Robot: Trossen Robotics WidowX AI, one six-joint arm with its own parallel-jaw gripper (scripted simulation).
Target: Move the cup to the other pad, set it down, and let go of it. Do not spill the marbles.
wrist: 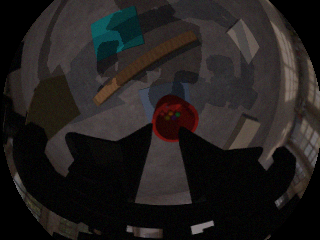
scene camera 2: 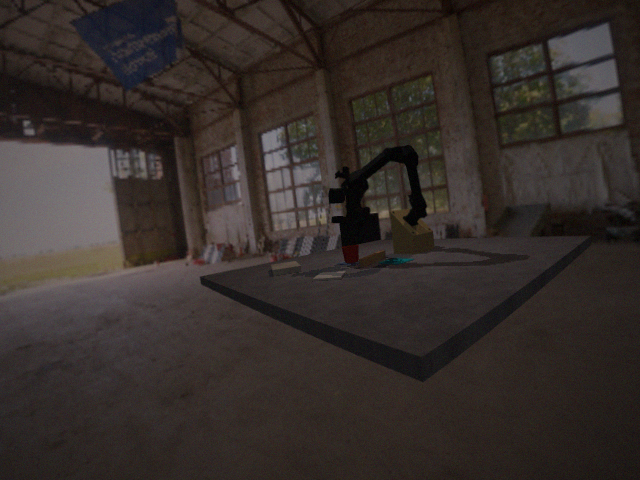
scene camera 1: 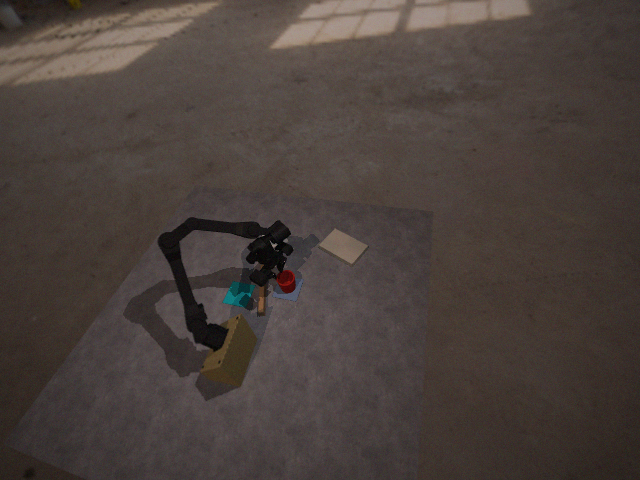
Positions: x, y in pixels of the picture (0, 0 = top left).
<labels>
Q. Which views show my gripper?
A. The wrist view, scene camera 2 and scene camera 1: all of them.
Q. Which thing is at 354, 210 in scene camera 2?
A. My gripper.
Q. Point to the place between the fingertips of my gripper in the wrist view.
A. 165, 128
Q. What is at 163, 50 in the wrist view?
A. A wooden bar.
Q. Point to a teal block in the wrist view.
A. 115, 33
</labels>
